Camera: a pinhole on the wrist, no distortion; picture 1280 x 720 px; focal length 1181.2 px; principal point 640.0 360.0 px. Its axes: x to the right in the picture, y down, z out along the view. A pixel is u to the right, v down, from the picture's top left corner.
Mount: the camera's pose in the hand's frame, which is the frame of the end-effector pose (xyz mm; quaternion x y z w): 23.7 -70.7 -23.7 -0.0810 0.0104 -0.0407 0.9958
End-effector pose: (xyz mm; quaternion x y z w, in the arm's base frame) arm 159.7 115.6 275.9 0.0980 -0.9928 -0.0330 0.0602
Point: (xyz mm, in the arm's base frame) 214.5 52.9 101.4
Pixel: 76.6 22.0
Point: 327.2 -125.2 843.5
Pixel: behind the camera
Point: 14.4 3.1 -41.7
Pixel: 990.9 69.8
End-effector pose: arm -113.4 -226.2 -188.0 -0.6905 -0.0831 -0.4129 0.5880
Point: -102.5 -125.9 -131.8
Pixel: 455.4 211.9
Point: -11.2 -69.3 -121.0
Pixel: 764.2 377.9
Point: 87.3 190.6 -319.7
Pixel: 267.9 537.1
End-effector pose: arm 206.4 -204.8 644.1 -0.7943 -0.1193 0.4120 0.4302
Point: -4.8 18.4 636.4
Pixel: 509.5 67.8
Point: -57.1 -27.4 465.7
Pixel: 602.0 608.1
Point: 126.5 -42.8 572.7
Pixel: 909.4 437.2
